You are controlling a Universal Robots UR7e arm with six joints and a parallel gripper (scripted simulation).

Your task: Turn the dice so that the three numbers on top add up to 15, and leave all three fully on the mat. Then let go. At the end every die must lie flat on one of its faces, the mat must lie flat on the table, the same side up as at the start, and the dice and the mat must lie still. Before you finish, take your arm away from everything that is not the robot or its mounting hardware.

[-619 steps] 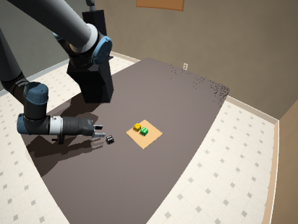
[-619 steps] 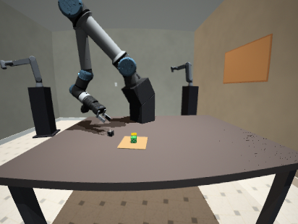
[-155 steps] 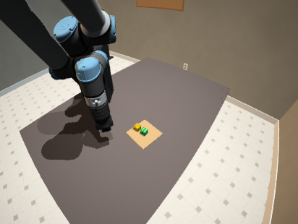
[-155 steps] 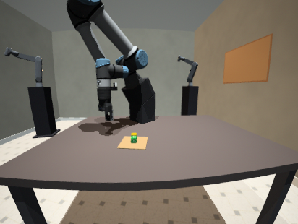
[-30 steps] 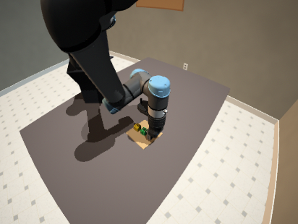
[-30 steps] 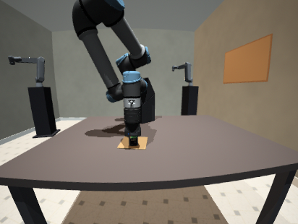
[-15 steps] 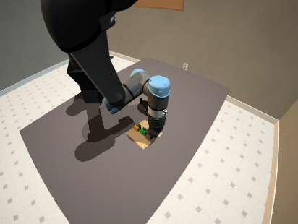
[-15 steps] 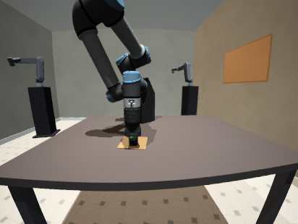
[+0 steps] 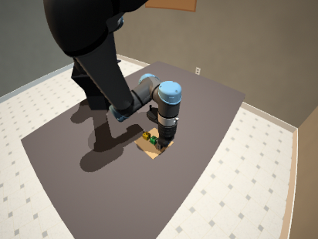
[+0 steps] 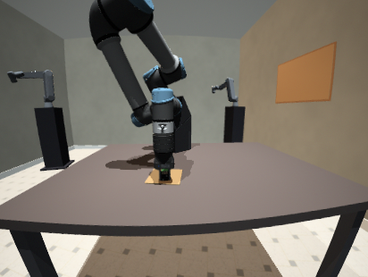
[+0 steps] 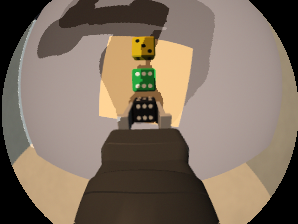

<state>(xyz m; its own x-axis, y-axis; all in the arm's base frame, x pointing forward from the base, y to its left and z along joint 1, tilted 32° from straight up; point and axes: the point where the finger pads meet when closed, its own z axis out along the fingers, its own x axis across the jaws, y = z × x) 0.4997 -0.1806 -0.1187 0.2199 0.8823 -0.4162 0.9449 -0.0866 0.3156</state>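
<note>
My hand is right at the black die. Also, from my hand: yellow die 9 cm behind, 2 cm to the left, 1 cm below; green die 4 cm behind, 1 cm to the left, 1 cm below; tan mat 4 cm behind, 2 cm below, 1 cm to the left.
</note>
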